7 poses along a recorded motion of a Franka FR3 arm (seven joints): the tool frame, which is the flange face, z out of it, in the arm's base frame.
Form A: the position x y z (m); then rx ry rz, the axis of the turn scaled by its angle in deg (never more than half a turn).
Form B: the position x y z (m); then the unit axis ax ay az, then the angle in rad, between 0 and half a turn. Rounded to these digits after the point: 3 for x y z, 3 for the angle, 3 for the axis.
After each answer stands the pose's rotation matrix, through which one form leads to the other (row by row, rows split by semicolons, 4 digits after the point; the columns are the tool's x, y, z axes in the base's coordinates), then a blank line. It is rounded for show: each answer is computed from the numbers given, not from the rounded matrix.
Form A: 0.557 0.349 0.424 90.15 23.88 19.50
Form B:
0.557 0.349 0.424 0.946 0.251 0.205 1.663
0.8857 0.0552 0.4610; 0.4628 -0.0234 -0.8862; -0.0381 0.9982 -0.0462

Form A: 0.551 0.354 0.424 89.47 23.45 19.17
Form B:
0.551 0.354 0.424 0.947 0.248 0.203 1.649
0.8892 0.0511 0.4547; 0.4558 -0.0113 -0.8900; -0.0403 0.9986 -0.0333

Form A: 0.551 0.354 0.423 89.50 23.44 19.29
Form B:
0.551 0.354 0.423 0.947 0.248 0.204 1.649
0.8887 0.0499 0.4557; 0.4568 -0.0123 -0.8895; -0.0388 0.9987 -0.0337

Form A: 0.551 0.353 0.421 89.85 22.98 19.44
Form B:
0.551 0.353 0.421 0.948 0.243 0.205 1.654
0.8907 0.0446 0.4523; 0.4535 -0.0193 -0.8911; -0.0310 0.9988 -0.0374

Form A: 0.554 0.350 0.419 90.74 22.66 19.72
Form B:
0.554 0.350 0.419 0.949 0.237 0.206 1.668
0.8916 0.0416 0.4509; 0.4523 -0.0356 -0.8912; -0.0210 0.9985 -0.0506

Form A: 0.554 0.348 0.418 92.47 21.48 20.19
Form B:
0.554 0.348 0.418 0.953 0.221 0.208 1.694
0.8964 0.0303 0.4422; 0.4432 -0.0678 -0.8938; 0.0029 0.9972 -0.0742

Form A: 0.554 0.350 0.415 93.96 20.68 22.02
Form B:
0.554 0.350 0.415 0.952 0.210 0.223 1.723
0.8922 0.0091 0.4516; 0.4502 -0.1007 -0.8872; 0.0374 0.9949 -0.0939

